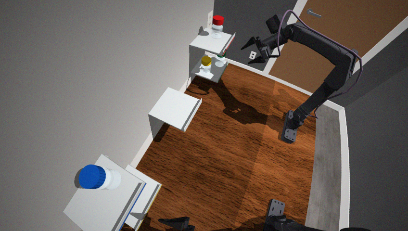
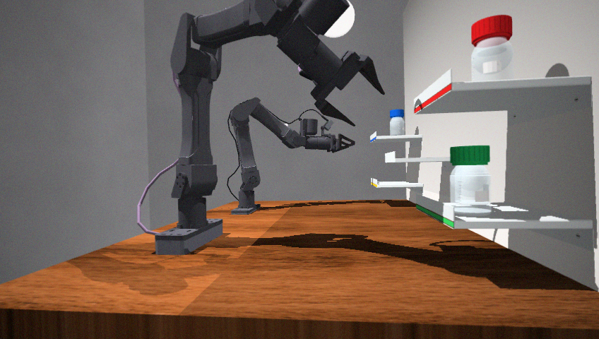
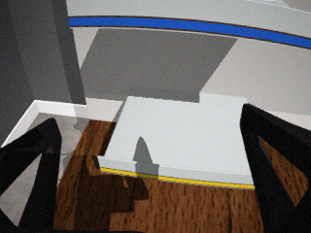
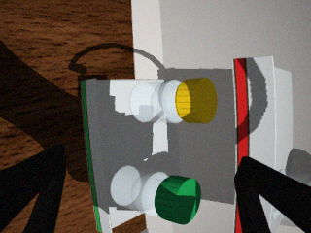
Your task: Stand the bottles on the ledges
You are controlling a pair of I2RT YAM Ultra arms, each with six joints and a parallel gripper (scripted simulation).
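The yellow-capped bottle lies 20 cm ahead of my right hand, 14 cm below it and 1 cm to the left of it. Also, from my right hand: red-capped bottle (18 cm ahead, 9 cm to the right, 5 cm above); then green-capped bottle (14 cm below, 14 cm ahead, 9 cm to the right); then wall (34 cm to the left, 31 cm ahead, 17 cm above).
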